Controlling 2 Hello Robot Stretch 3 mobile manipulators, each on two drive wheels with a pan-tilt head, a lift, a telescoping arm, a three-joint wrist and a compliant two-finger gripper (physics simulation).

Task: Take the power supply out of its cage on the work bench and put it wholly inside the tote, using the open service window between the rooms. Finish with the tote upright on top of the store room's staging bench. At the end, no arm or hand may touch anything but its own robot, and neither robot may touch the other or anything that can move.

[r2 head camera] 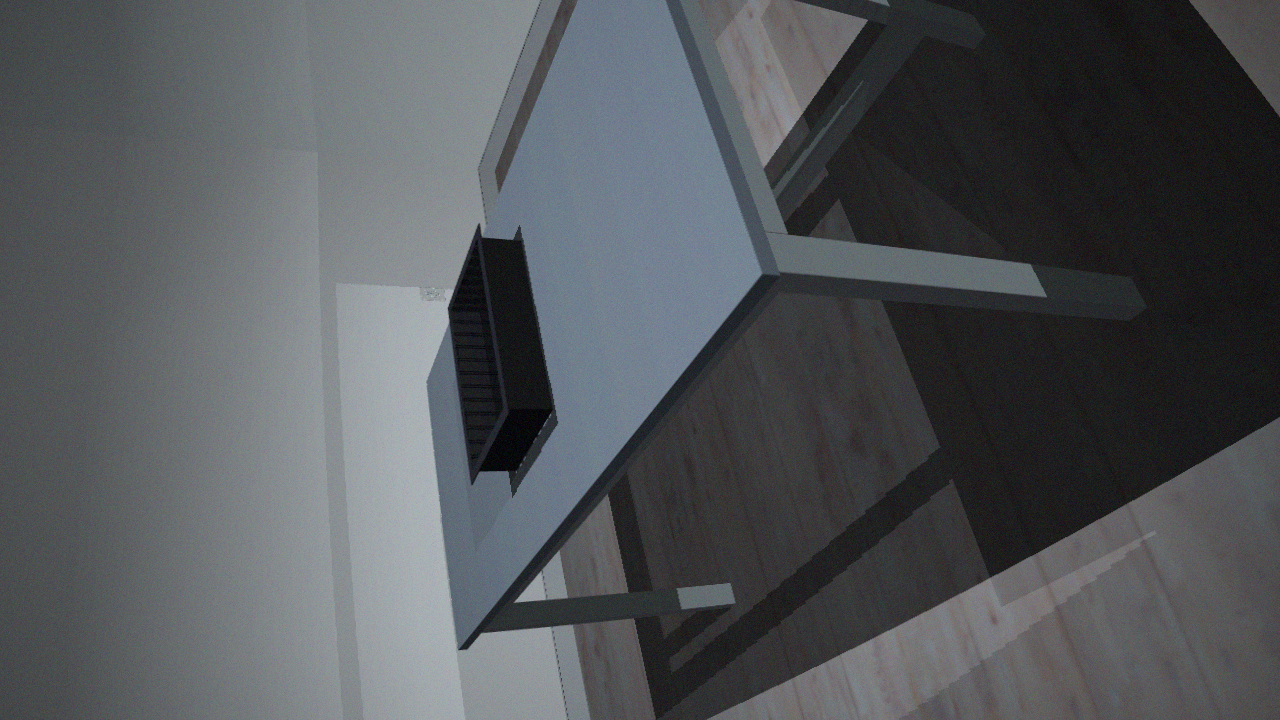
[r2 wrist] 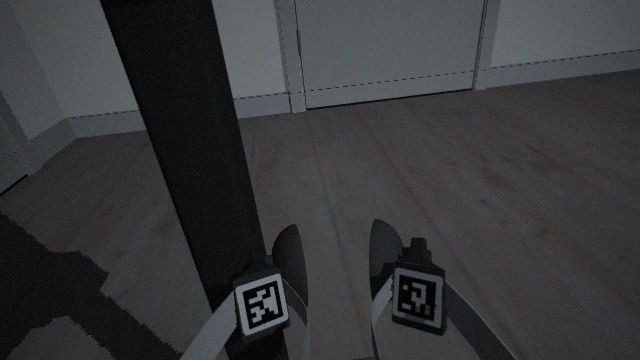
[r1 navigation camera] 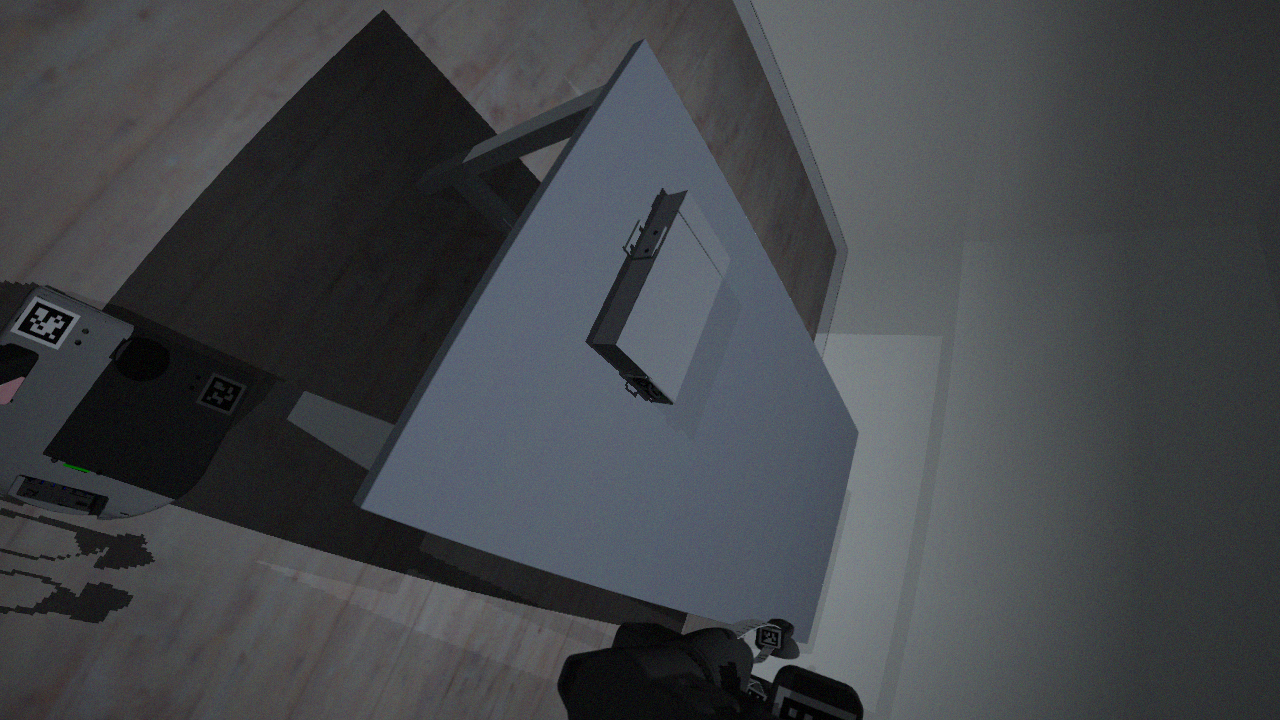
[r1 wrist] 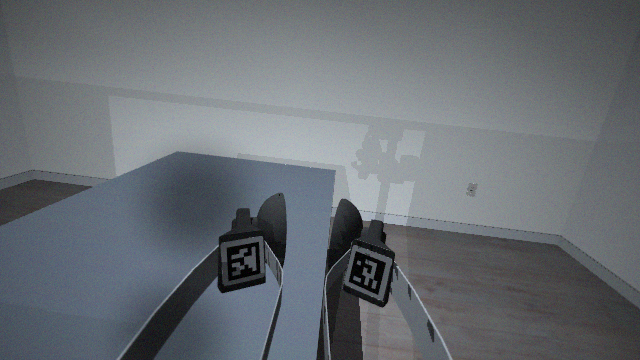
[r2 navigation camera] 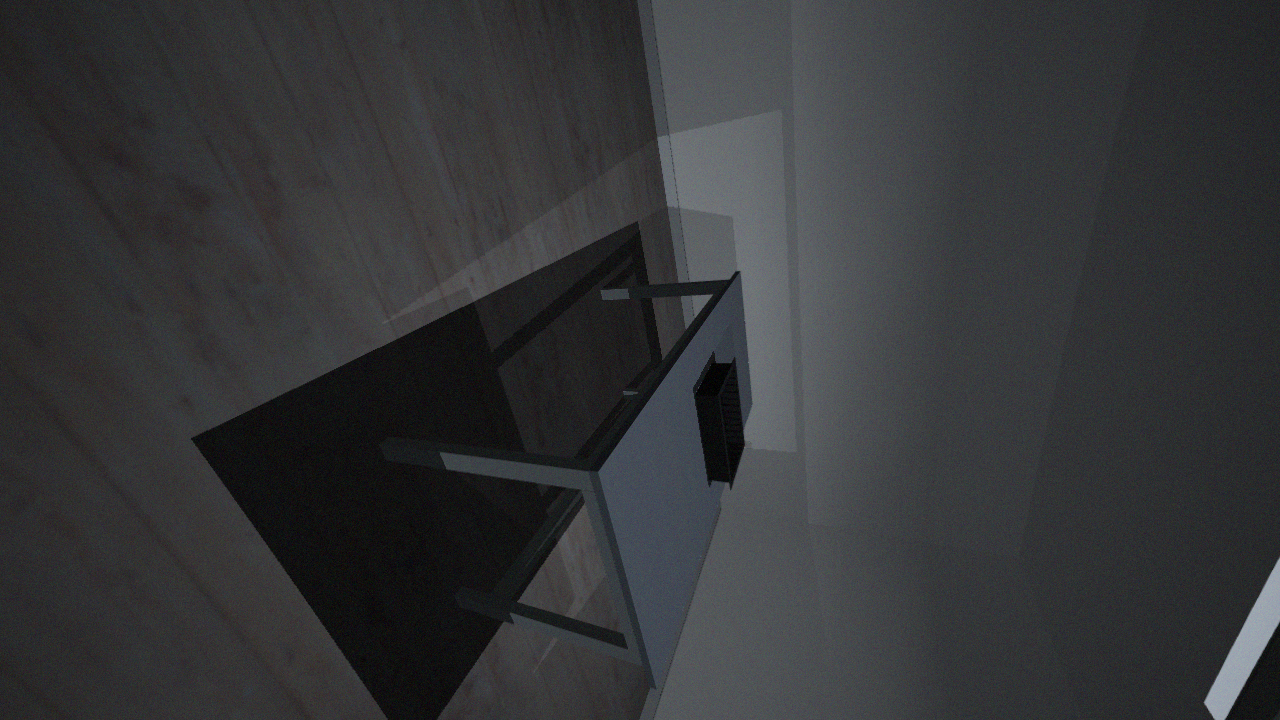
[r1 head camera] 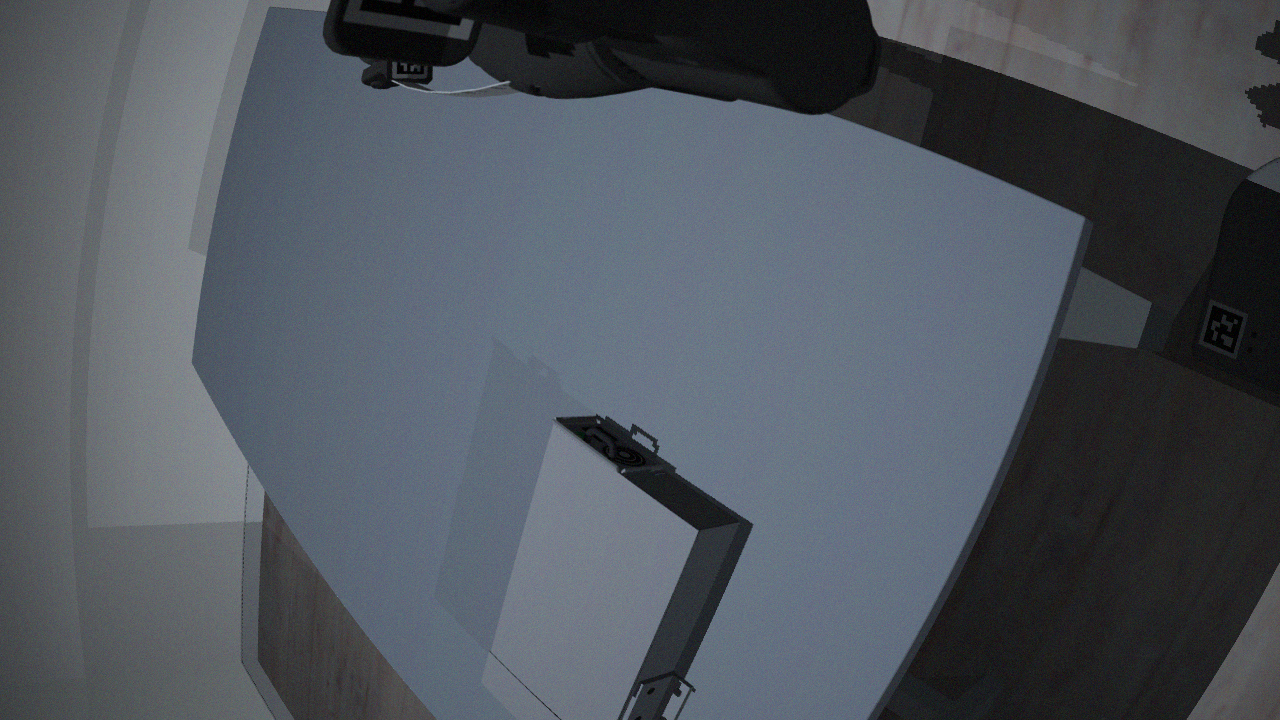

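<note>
The power supply [r1 head camera: 617, 447] [r1 navigation camera: 653, 390] shows its fan end and small handle at one end of the cage [r1 head camera: 711, 582] [r1 navigation camera: 615, 304], on the work bench [r1 head camera: 760, 268] [r1 navigation camera: 528, 465] [r1 wrist: 100, 240]. The r1 gripper [r1 wrist: 308, 230] [r1 navigation camera: 776, 637] is open and empty, near the bench's end and away from the cage; in the r1 head view its fingers are largely hidden behind the wrist. The black tote [r2 head camera: 520, 331] [r2 navigation camera: 716, 434] stands upright on the staging bench [r2 head camera: 626, 197] [r2 navigation camera: 648, 537]. The r2 gripper [r2 wrist: 338, 260] is open and empty, above the floor. The service window does not show clearly.
The r1 base [r1 head camera: 1244, 259] [r1 navigation camera: 134, 402] stands beside the work bench. A wire latch [r1 head camera: 662, 689] [r1 navigation camera: 640, 240] sits on the cage's side. A dark post [r2 wrist: 185, 150] rises beside the r2 fingers, with a door [r2 wrist: 390, 45] beyond. Walls stand behind both benches.
</note>
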